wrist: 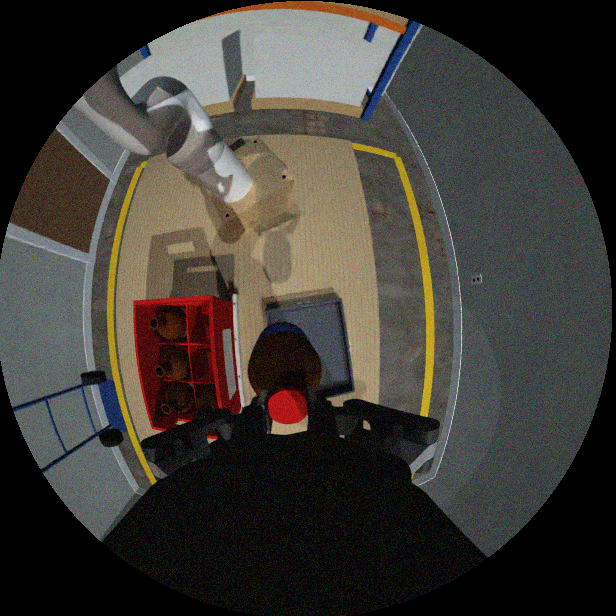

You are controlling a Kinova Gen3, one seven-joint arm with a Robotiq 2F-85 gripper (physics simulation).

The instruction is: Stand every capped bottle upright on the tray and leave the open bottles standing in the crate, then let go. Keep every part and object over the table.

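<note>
In the wrist view my gripper (287, 410) is shut on the neck of a brown bottle (284, 359) with a red cap (287, 405). The bottle hangs upright, high above the table, with its base over the left edge of the grey tray (313, 344). The red crate (186, 362) stands to the left of the tray. Three brown bottles without caps (172, 362) stand in its left column. The crate's right column is partly hidden by its wall and my fingers.
The arm's base and links (224, 172) stand at the far end of the table. A yellow line (425, 275) marks the table's border. A blue trolley (74, 413) stands off the table to the left.
</note>
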